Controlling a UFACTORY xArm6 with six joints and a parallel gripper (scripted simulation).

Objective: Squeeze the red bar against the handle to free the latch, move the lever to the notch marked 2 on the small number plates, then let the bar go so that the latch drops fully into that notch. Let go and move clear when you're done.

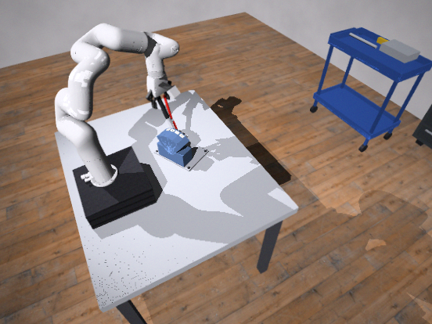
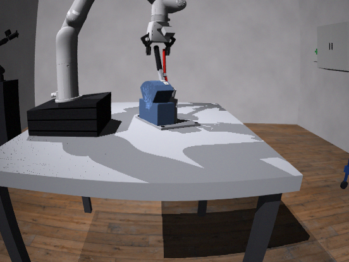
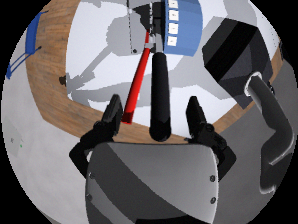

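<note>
The red bar is 10 cm below my hand, 4 cm ahead of it and 3 cm to the right of it.
</note>
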